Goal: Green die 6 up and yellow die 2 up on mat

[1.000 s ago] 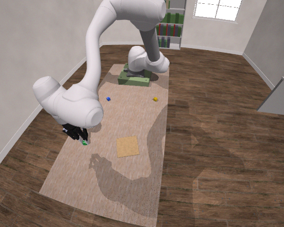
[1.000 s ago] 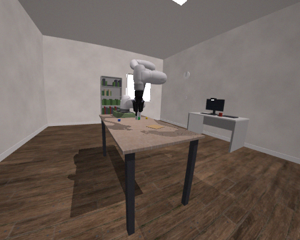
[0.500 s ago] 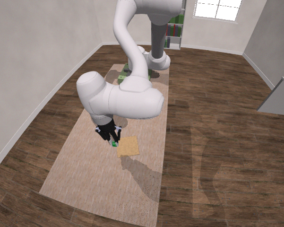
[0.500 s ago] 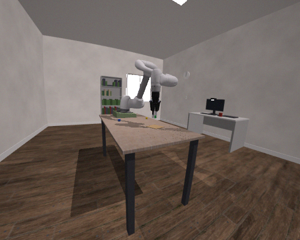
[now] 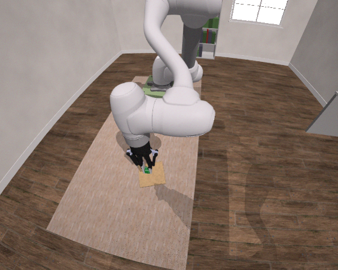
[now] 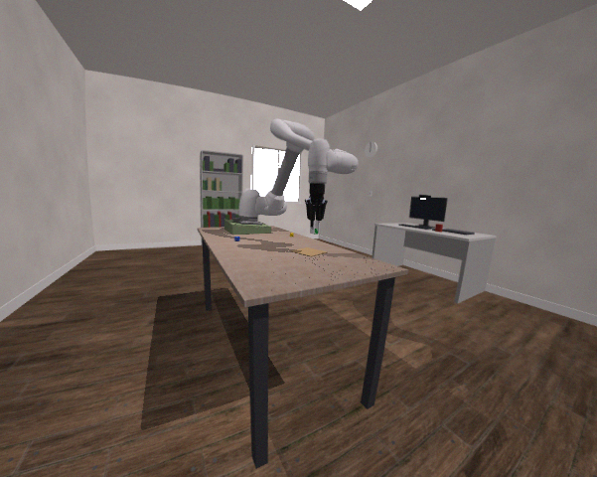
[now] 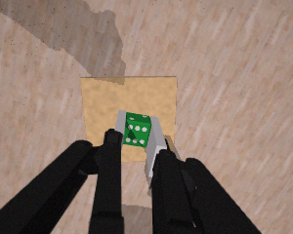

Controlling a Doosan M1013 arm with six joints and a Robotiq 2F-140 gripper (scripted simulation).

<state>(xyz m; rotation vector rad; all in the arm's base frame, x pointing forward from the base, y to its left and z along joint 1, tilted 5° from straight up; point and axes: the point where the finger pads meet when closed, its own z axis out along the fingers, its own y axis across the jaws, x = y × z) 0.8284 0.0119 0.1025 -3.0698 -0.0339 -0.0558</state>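
The tan mat lies 140 mm below my hand and 40 mm behind it. From my hand the other things lie so: green die 20 mm below; blue die 480 mm behind, 240 mm to the right, 130 mm below; yellow die 480 mm behind, 180 mm to the left, 130 mm below.
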